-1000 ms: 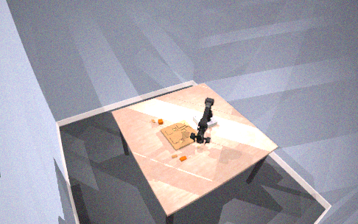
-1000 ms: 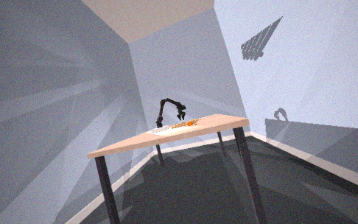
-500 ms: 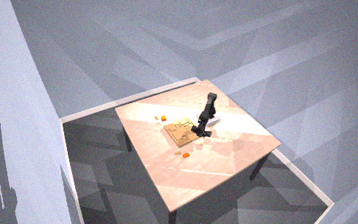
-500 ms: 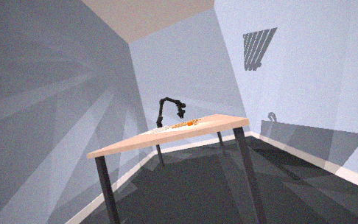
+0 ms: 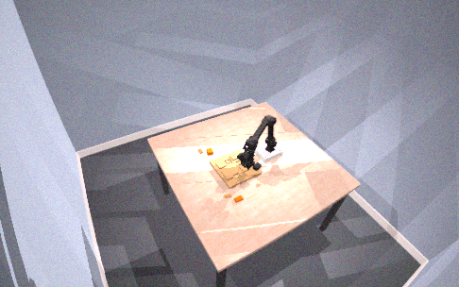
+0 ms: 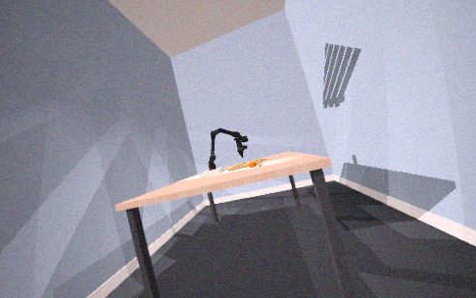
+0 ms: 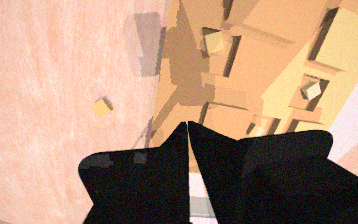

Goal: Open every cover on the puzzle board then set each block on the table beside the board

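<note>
The tan puzzle board lies 2 cm ahead of my gripper tip, 13 cm to the right of it and 6 cm below it. Round my gripper tip: orange bit: 20 cm ahead, 11 cm to the left, 8 cm below.
</note>
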